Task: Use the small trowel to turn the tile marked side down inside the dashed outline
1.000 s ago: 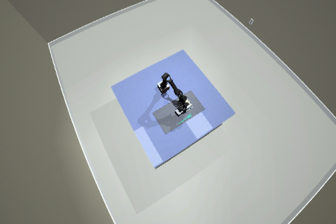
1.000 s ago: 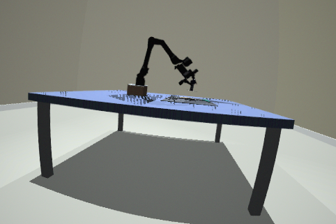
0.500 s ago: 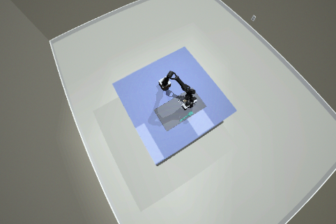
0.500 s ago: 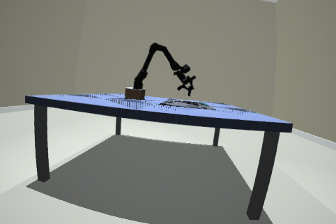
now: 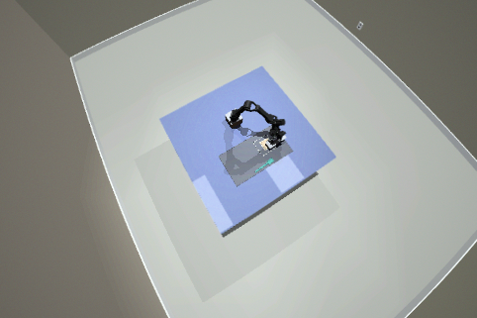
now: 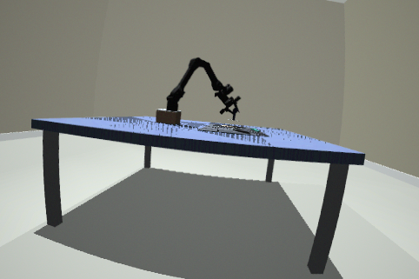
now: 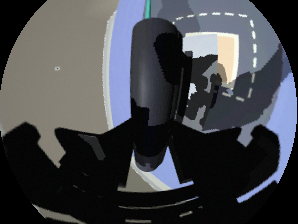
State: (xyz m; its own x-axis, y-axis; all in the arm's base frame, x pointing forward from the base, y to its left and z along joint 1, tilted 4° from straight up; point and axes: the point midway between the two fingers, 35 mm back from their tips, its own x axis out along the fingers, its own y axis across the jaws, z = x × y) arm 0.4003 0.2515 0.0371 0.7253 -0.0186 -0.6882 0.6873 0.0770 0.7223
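Right now my gripper tip is 110 mm short of the teal trowel, 230 mm to the left of it and 90 mm above it. Round my gripper tip: dark mat (30 mm behind, 250 mm to the right, 110 mm below); small trowel (20 mm behind, 10 mm below); white tile (50 mm behind, 110 mm to the right, 90 mm below).
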